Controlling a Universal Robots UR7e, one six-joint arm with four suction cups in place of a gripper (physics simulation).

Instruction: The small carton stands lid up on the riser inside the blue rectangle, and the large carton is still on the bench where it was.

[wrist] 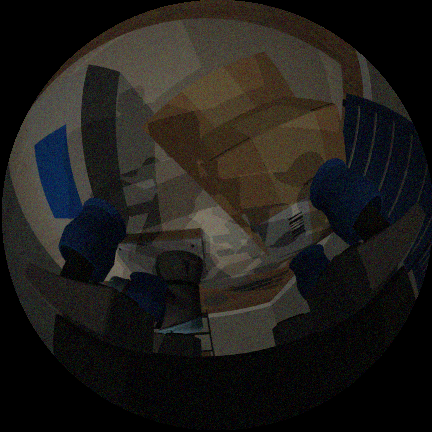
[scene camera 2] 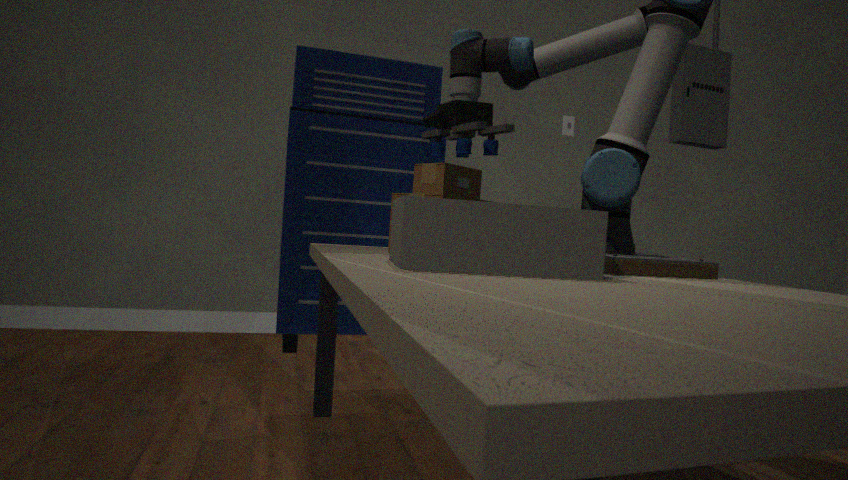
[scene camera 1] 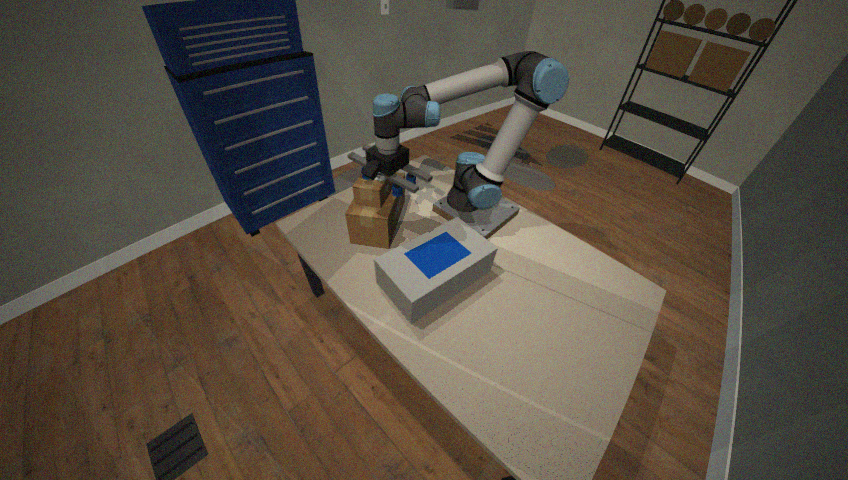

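Where they show: hand, tool point: (wrist: 222, 249) (scene camera 2: 463, 155); arm's base, link origin: (wrist: 178, 263) (scene camera 1: 463, 201).
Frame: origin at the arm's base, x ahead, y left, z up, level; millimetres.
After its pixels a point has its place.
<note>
The small brown carton (scene camera 1: 370, 193) {x 388, y -177, z 170 mm} (scene camera 2: 446, 180) {x 364, y -150, z 146 mm} (wrist: 260, 160) {x 370, y -175, z 188 mm} sits on top of the large brown carton (scene camera 1: 367, 228) {x 437, y -156, z 52 mm} (wrist: 215, 92) {x 418, y -167, z 109 mm}, which stands on the bench beside the riser. A barcode label shows on the small carton in the wrist view. The large carton is mostly hidden behind the riser in scene camera 2. The grey riser (scene camera 1: 452, 288) {x 444, y 219, z 15 mm} (scene camera 2: 499, 240) {x 441, y 220, z 17 mm} (wrist: 100, 130) {x 426, y 16, z 22 mm} has a blue rectangle (scene camera 1: 437, 254) {x 406, y 128, z 81 mm} (wrist: 57, 175) {x 403, y 109, z 81 mm} on its top. My gripper (scene camera 1: 389, 181) {x 327, y -144, z 210 mm} (scene camera 2: 464, 148) (wrist: 220, 250) {x 327, y -144, z 210 mm} is open, holding nothing. Its blue cups hang a little above the small carton, with a narrow gap in scene camera 2.
The bench (scene camera 1: 535, 356) {x 465, y 537, z -40 mm} (scene camera 2: 535, 344) {x 702, y 676, z -40 mm} carries the cartons, riser and arm base (scene camera 1: 502, 217) {x -13, y 186, z -1 mm}. A blue drawer cabinet (scene camera 1: 270, 136) (scene camera 2: 339, 220) (wrist: 385, 135) stands past the bench end, near the cartons. A shelf rack (scene camera 1: 663, 120) stands against the back wall.
</note>
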